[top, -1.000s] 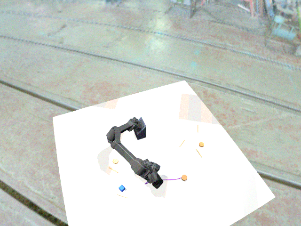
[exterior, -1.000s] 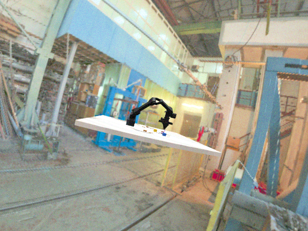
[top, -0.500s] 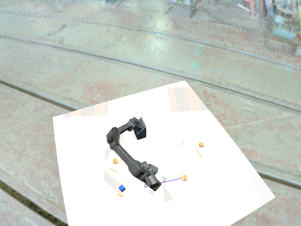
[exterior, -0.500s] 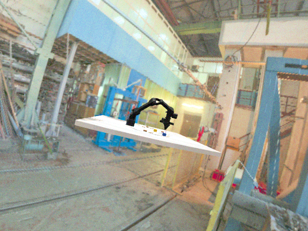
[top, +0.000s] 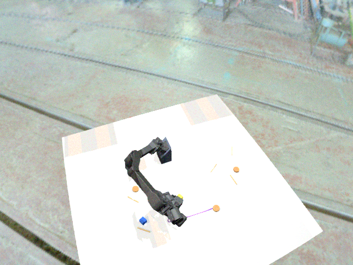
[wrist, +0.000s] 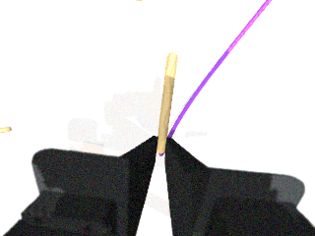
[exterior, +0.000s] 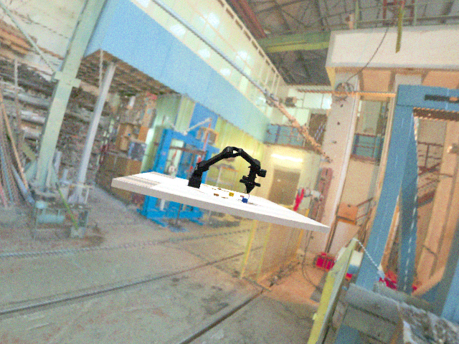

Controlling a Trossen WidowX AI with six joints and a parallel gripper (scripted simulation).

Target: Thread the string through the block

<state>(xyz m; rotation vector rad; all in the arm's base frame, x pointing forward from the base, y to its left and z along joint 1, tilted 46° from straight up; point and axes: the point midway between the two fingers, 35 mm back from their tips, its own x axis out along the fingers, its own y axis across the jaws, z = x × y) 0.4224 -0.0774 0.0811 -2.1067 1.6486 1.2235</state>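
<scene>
My gripper tip is 11 cm past the yellow wooden block, 10 cm to the right of it and 4 cm above it. From my gripper tip the other things lie so: blue cube (4 cm behind, 14 cm to the right, 4 cm below); then thin wooden stick (1 cm behind, 1 cm to the left); then round button (3 cm ahead, 27 cm to the left, 5 cm below).
</scene>
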